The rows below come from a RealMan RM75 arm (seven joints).
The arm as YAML. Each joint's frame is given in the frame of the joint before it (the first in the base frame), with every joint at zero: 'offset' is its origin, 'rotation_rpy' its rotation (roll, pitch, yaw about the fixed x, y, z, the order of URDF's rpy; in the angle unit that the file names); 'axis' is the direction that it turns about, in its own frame. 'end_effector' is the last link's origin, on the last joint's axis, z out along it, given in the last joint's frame.
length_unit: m
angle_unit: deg
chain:
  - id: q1
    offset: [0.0, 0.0, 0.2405]
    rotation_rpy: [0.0, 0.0, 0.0]
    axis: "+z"
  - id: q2
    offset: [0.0, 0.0, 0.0]
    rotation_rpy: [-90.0, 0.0, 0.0]
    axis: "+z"
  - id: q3
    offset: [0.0, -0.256, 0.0]
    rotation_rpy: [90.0, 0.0, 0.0]
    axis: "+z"
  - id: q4
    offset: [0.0, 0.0, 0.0]
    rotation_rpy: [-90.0, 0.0, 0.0]
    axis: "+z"
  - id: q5
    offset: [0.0, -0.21, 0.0]
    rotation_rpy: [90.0, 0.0, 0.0]
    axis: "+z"
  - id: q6
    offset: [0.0, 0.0, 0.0]
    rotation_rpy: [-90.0, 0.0, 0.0]
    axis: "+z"
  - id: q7
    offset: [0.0, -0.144, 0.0]
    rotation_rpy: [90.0, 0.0, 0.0]
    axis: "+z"
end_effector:
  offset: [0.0, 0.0, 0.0]
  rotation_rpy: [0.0, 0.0, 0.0]
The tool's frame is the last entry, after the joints.
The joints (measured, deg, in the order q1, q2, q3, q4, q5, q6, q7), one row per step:
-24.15, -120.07, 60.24, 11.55, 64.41, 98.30, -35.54
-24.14, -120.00, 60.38, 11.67, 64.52, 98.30, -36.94
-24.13, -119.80, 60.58, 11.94, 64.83, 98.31, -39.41
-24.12, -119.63, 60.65, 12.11, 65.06, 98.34, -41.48
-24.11, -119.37, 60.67, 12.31, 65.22, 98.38, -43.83
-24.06, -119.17, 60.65, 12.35, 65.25, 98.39, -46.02
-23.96, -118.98, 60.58, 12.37, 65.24, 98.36, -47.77
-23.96, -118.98, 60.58, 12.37, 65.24, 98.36, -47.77
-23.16, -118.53, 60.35, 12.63, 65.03, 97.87, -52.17
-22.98, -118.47, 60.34, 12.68, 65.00, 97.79, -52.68
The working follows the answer.
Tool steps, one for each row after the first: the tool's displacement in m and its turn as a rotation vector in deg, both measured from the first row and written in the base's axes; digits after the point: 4 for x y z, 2 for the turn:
0.0000, 0.0000, 0.0001, -1.16, -0.51, 0.35
-0.0003, 0.0001, 0.0009, -3.20, -1.28, 0.91
-0.0007, 0.0002, 0.0017, -4.84, -1.99, 1.47
-0.0014, 0.0007, 0.0033, -6.55, -2.81, 2.18
-0.0024, 0.0009, 0.0046, -8.12, -3.72, 3.08
-0.0038, 0.0011, 0.0059, -9.29, -4.46, 3.93
-0.0038, 0.0011, 0.0059, -9.29, -4.46, 3.93
-0.0100, 0.0003, 0.0096, -11.86, -6.27, 6.89
-0.0112, -0.0001, 0.0100, -12.14, -6.47, 7.33

Tool pose at each row, in the base's axes (x y z in m, rotation vector in deg; rounded; the steps above come from the unrounded poses):
-0.2491, 0.2750, -0.0289, -128.37, -11.02, -74.73
-0.2492, 0.2750, -0.0287, -128.89, -12.40, -75.34
-0.2494, 0.2751, -0.0280, -129.89, -14.73, -76.28
-0.2498, 0.2752, -0.0272, -130.57, -16.79, -77.08
-0.2505, 0.2757, -0.0255, -131.15, -19.11, -77.92
-0.2516, 0.2760, -0.0243, -131.45, -21.60, -78.73
-0.2529, 0.2761, -0.0229, -131.54, -23.69, -79.29
-0.2529, 0.2761, -0.0229, -131.54, -23.69, -79.29
-0.2591, 0.2753, -0.0193, -131.02, -29.55, -80.06
-0.2603, 0.2749, -0.0188, -130.91, -30.31, -80.07

